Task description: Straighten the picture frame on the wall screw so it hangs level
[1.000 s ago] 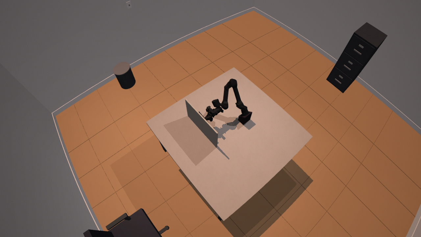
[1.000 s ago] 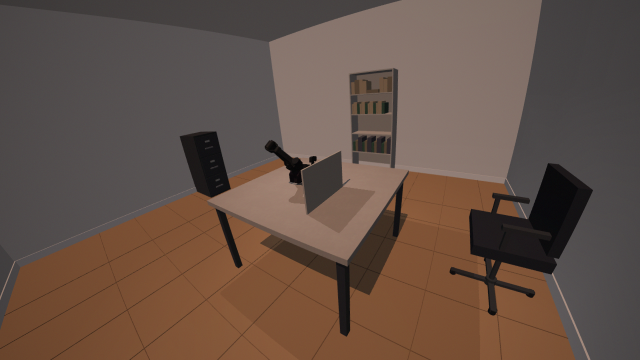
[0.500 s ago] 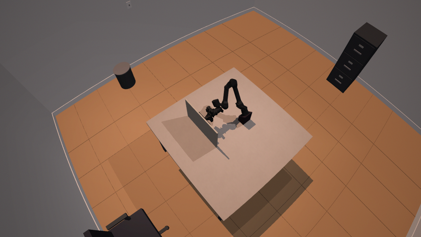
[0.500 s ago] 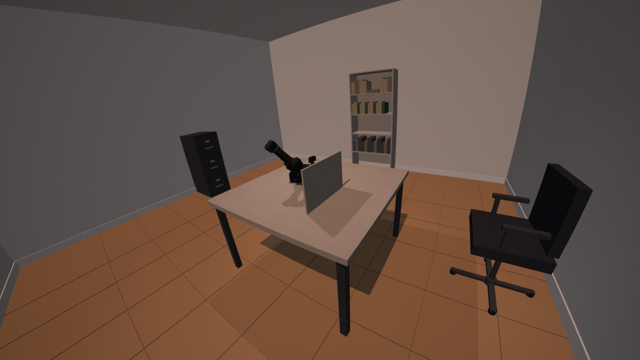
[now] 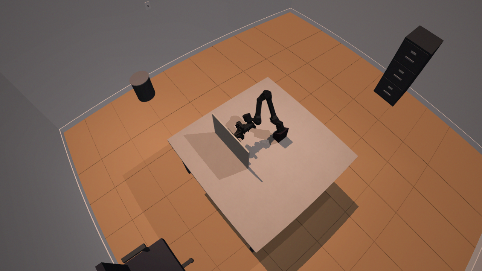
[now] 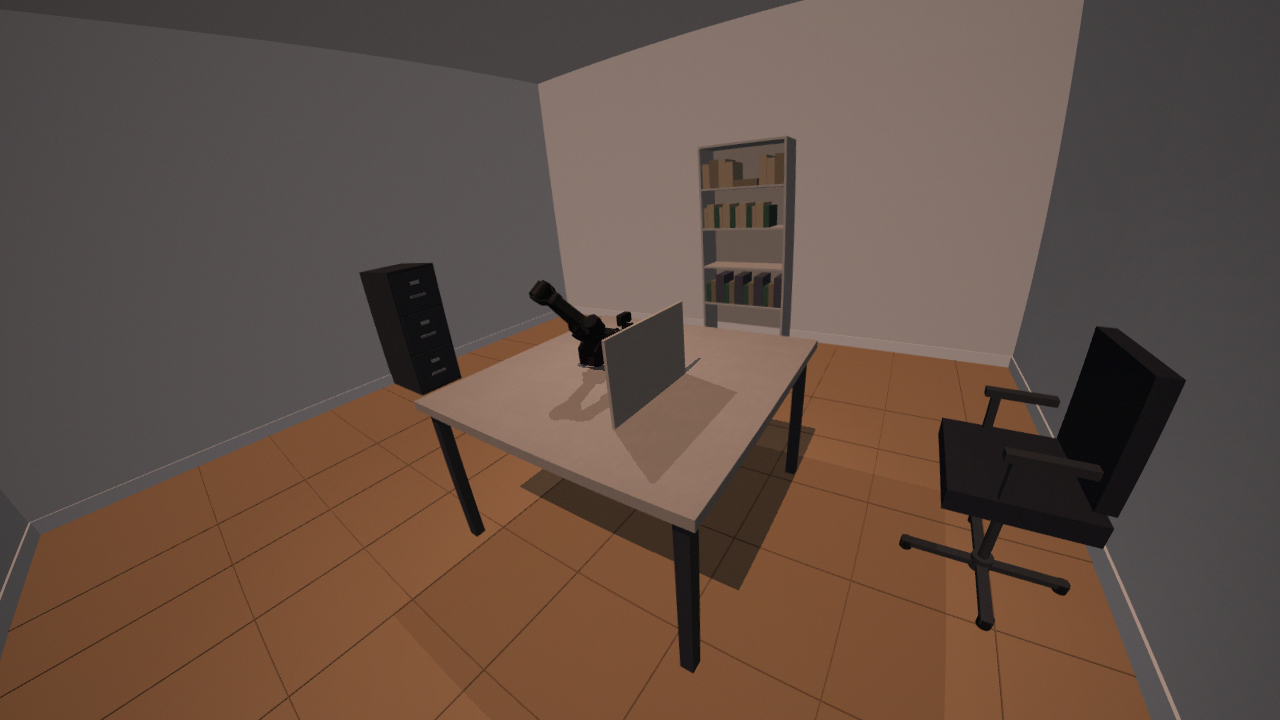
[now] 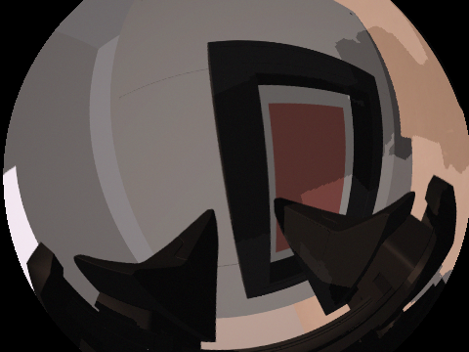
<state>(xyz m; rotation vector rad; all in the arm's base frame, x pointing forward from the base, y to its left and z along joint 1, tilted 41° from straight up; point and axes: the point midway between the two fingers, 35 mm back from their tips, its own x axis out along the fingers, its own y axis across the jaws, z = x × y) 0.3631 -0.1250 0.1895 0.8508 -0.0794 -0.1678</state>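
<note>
Right now the picture frame is 6 cm below my gripper tip, 1 cm to the right of it and 1 cm ahead of it. Also, from my gripper tip: grey wall panel (6 cm below, 2 cm ahead, 1 cm to the right).
</note>
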